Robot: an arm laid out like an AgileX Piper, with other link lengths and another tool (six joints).
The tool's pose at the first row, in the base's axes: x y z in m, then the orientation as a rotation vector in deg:
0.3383, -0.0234, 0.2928, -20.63, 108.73, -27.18
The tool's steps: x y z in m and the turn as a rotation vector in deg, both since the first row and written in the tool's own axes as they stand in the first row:
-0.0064, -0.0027, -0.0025, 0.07, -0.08, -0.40
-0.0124, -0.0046, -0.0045, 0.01, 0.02, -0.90
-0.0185, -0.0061, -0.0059, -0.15, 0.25, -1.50
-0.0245, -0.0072, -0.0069, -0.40, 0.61, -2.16
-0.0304, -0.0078, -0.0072, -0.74, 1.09, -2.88
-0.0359, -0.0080, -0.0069, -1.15, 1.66, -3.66
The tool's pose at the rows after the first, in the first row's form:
0.3383, -0.0224, 0.3001, -20.98, 108.59, -27.49
0.3387, -0.0210, 0.3066, -21.49, 108.65, -27.79
0.3396, -0.0193, 0.3127, -22.13, 108.86, -28.10
0.3409, -0.0173, 0.3184, -22.87, 109.21, -28.41
0.3427, -0.0151, 0.3236, -23.71, 109.69, -28.69
0.3450, -0.0128, 0.3281, -24.65, 110.27, -28.98

